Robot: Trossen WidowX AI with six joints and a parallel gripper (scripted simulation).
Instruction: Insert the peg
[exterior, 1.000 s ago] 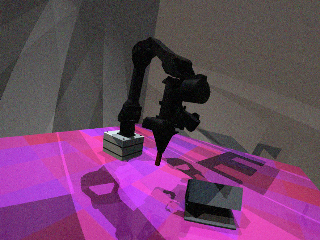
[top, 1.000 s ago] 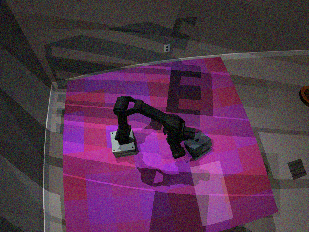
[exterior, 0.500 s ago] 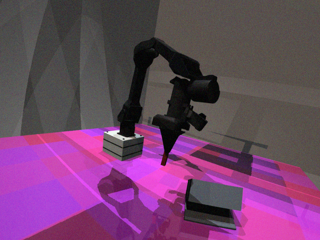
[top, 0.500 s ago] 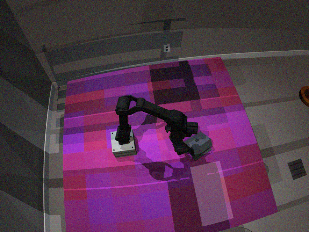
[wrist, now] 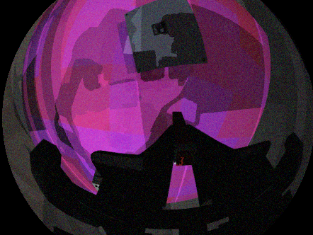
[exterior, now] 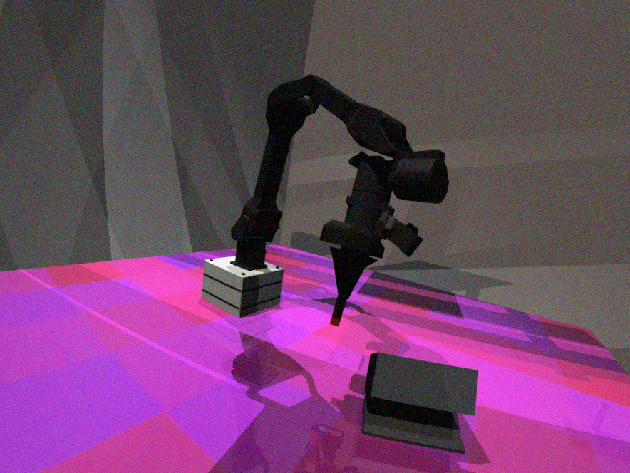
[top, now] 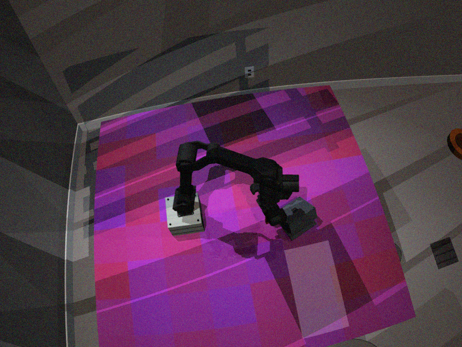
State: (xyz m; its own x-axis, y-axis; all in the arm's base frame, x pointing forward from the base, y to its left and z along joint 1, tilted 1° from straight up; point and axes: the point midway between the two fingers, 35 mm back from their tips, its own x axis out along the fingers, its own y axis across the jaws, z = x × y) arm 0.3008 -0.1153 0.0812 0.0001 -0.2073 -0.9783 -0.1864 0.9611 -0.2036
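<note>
My gripper tip is now 13 cm short of the sloped panel, 2 cm to the right of it and 9 cm above it. Round my gripper tip: red peg: 2 cm above.
</note>
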